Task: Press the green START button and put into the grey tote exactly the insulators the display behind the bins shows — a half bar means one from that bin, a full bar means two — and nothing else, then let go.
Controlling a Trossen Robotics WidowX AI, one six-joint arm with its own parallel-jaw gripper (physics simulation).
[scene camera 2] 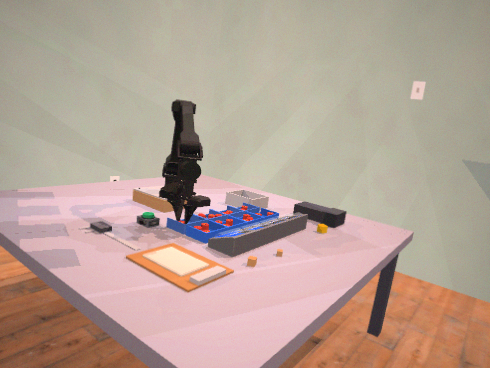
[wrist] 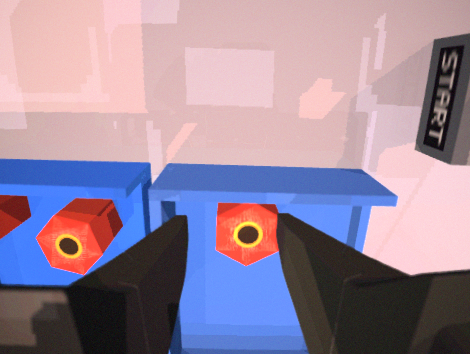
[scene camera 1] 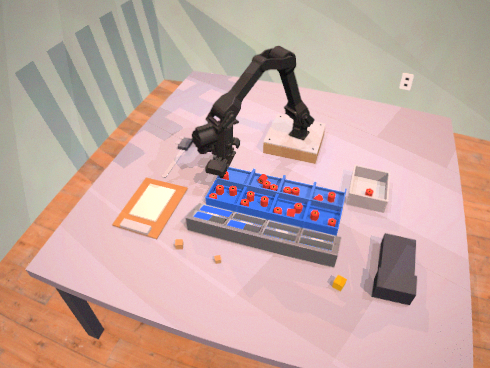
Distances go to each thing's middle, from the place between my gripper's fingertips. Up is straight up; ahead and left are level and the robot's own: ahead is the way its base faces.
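The grey tote (scene camera 1: 363,178) is what I measure my gripper from: the gripper is 18 cm past it and 47 cm to the right of it. As for the black box (scene camera 1: 395,280), it is 10 cm ahead of my hand and 64 cm to the left of it.
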